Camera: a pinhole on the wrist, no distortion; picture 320 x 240 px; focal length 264.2 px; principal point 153.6 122.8 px. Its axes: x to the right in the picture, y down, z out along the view. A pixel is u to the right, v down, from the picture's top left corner.
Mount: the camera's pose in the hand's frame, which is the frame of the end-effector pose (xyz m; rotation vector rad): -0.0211 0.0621 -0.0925 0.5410 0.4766 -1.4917
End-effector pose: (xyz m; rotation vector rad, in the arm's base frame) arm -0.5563 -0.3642 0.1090 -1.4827 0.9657 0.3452
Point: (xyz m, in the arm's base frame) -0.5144 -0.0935 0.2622
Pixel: 99.6 17.5
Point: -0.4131 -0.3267 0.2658
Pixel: 271.5 110.7
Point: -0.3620 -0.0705 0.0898
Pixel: 70.2 162.7
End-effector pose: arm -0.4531 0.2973 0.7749 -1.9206 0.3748 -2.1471
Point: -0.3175 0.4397 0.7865
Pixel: 172.8 102.9
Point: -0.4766 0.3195 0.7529
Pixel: 206.9 117.9
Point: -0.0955 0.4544 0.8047
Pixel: 100.5 109.1
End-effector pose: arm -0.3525 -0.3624 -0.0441 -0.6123 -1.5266 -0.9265
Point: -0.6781 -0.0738 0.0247
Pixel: 54.9 192.6
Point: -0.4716 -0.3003 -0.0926
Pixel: 131.9 118.1
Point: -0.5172 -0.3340 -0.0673
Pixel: 174.3 153.3
